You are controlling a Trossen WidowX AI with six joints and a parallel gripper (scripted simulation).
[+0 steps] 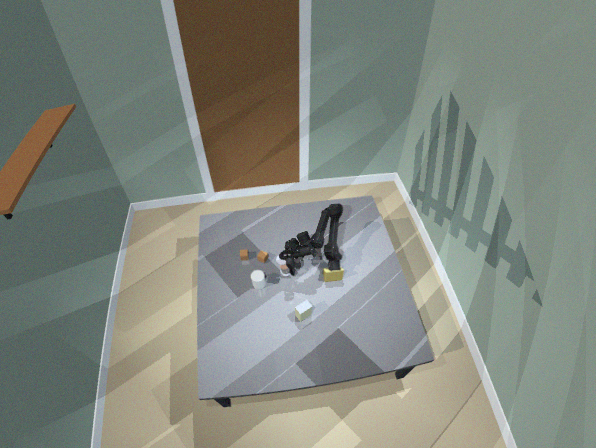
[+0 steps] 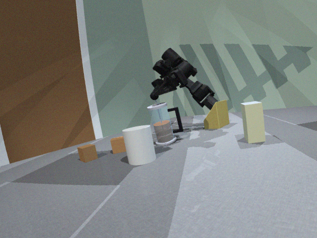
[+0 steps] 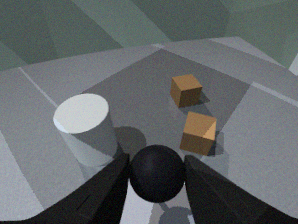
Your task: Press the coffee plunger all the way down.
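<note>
The coffee press is 90 mm below my gripper tip, 30 mm behind it and 10 mm to the left of it. The rest, counted from my gripper tip: white cylinder: 150 mm ahead, 130 mm below, 70 mm to the left.
</note>
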